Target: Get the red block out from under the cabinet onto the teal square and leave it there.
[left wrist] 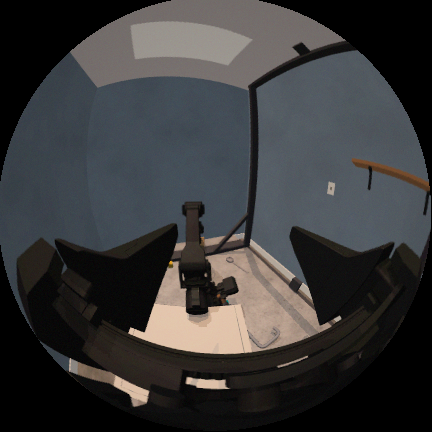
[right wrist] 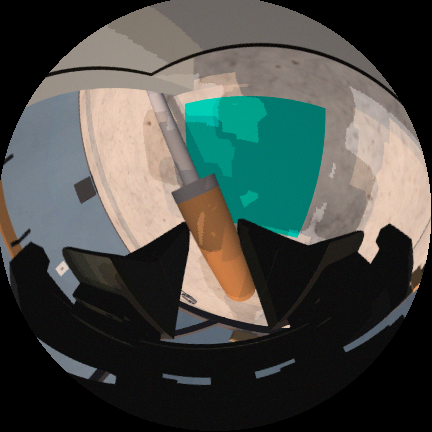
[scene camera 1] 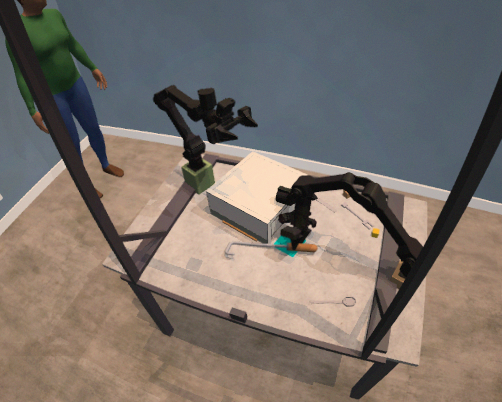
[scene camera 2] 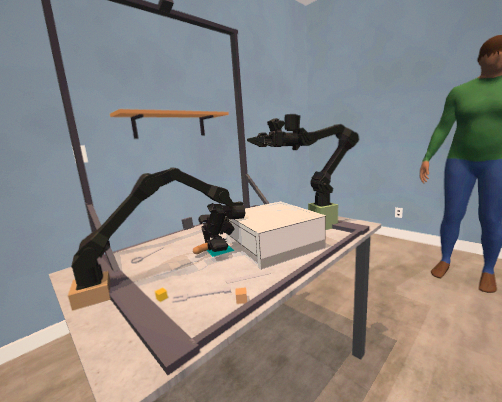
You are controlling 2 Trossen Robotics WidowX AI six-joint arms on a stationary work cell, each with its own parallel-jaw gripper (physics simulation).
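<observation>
The red block does not show in any view. The white cabinet stands on the table. The teal square lies beside it, partly covered by the right arm in scene camera 1. My right gripper is low over the square's edge, shut on the orange handle of a hook tool. Its grey shaft runs past the cabinet's front to the hooked end. My left gripper is open, high above the cabinet.
A yellow cube, a fork-like tool and an orange cube lie on the right arm's side. A ring-ended tool lies near the table's lower edge in scene camera 1. Dark frame posts stand around the table.
</observation>
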